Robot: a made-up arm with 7 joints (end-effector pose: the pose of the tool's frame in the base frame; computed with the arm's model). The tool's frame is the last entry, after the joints. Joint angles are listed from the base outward.
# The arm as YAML. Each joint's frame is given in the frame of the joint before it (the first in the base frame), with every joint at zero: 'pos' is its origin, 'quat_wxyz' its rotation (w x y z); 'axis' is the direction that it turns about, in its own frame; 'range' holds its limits. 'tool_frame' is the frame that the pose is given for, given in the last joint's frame.
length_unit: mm
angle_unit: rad
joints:
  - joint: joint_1
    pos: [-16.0, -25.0, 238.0]
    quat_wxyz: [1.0, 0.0, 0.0, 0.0]
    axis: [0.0, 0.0, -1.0]
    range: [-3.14, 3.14]
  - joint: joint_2
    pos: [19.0, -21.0, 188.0]
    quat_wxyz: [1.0, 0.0, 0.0, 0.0]
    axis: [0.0, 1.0, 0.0]
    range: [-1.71, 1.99]
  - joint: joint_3
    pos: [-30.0, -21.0, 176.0]
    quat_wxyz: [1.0, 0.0, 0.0, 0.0]
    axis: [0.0, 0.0, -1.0]
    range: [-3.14, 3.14]
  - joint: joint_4
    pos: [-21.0, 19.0, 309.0]
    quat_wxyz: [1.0, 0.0, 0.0, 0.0]
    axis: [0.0, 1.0, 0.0]
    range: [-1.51, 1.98]
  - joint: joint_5
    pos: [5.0, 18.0, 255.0]
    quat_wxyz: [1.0, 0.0, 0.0, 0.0]
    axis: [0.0, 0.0, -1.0]
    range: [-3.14, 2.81]
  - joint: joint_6
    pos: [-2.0, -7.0, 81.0]
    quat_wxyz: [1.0, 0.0, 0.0, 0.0]
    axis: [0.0, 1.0, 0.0]
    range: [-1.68, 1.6]
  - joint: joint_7
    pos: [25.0, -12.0, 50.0]
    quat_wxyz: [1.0, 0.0, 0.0, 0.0]
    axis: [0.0, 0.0, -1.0]
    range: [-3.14, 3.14]
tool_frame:
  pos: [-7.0, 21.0, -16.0]
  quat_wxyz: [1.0, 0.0, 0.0, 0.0]
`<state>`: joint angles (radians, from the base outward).
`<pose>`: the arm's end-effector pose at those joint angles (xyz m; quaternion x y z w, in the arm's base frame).
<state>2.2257 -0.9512 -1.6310 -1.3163 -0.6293 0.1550 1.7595</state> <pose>-0.0131 0.6396 0.7411 -0.2670 -0.5794 -0.4065 0.6541</pose>
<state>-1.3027 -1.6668 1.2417 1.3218 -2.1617 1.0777 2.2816</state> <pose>0.1054 -0.6333 0.5208 0.3242 -0.1562 0.2803 0.8899</pose>
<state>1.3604 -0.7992 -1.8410 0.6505 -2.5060 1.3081 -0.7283</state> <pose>-0.0422 0.6076 0.8617 0.1792 -0.6210 -0.6382 0.4182</pose>
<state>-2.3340 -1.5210 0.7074 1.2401 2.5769 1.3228 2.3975</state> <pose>0.5226 -0.3368 0.6420 0.7681 -0.2644 0.5817 0.0421</pose>
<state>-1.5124 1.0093 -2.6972 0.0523 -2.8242 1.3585 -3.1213</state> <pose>0.1533 0.6358 0.8902 0.6557 0.5439 0.5235 0.0149</pose>
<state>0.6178 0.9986 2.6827 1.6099 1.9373 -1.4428 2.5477</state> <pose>0.0330 -0.3926 0.9576 0.8456 -0.1099 -0.3127 0.4185</pose>
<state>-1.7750 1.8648 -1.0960 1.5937 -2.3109 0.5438 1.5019</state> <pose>-0.3909 0.3942 0.2409 0.1744 -0.7373 -0.2148 0.6163</pose>
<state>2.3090 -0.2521 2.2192 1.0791 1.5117 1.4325 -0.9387</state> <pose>0.0110 0.3946 1.0063 -0.2226 0.7439 0.0197 0.6298</pose>
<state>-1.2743 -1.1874 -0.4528 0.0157 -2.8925 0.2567 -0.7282</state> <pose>-0.2414 -0.7899 0.6809 0.6407 0.1296 -0.3297 0.6811</pose>
